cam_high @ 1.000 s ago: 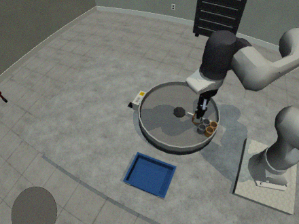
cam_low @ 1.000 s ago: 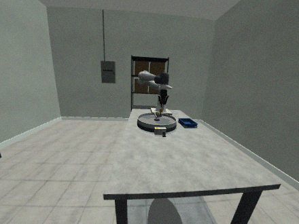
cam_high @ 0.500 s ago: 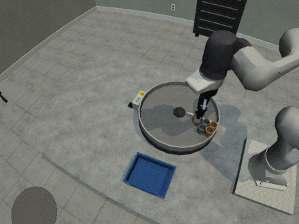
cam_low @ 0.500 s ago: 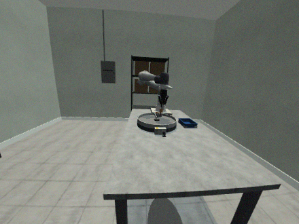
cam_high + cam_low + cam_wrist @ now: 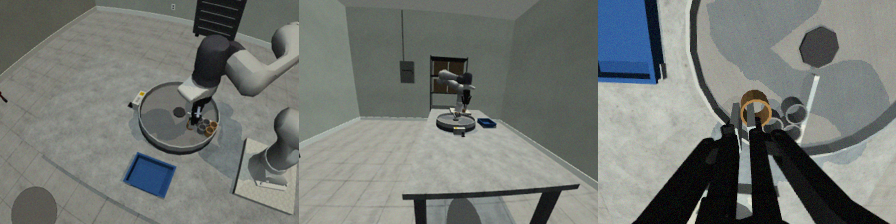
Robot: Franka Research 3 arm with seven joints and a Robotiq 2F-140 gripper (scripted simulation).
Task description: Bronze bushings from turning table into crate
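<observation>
Now: hand 8 cm short of the blue crate, 24 cm to the right of it and 16 cm above it. From my hand the other things lie so: round grey turning table 9 cm ahead, 11 cm to the right, 13 cm below.
</observation>
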